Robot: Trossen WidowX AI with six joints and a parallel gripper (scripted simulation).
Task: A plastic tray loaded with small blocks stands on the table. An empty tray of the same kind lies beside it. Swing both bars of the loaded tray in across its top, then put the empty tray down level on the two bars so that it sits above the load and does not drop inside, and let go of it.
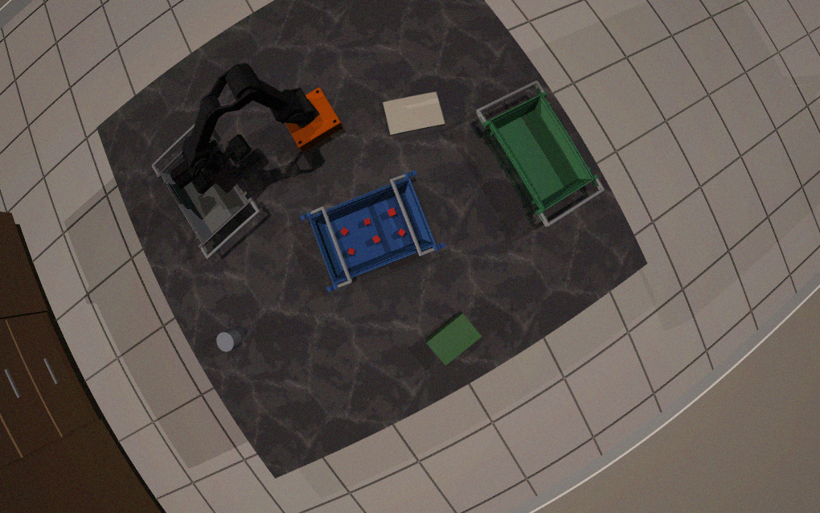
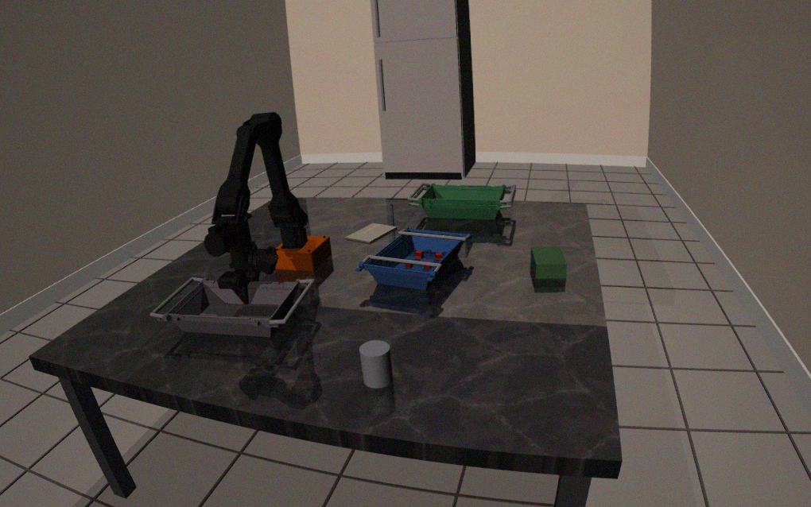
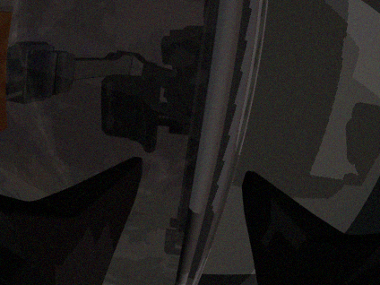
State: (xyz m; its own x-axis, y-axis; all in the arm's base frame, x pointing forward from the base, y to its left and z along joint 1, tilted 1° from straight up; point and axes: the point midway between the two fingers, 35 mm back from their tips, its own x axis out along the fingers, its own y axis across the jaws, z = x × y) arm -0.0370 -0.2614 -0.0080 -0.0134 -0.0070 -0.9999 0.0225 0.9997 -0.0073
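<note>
Now: the grey tray 9 cm to the right of my gripper tip and 3 cm above it. The rest, counted from my gripper tip: green block: 75 cm ahead, 20 cm to the left, 1 cm above; grey cylinder: 38 cm ahead, 29 cm to the right, 2 cm above; beige sheet: 22 cm ahead, 49 cm to the left, 1 cm below.
</note>
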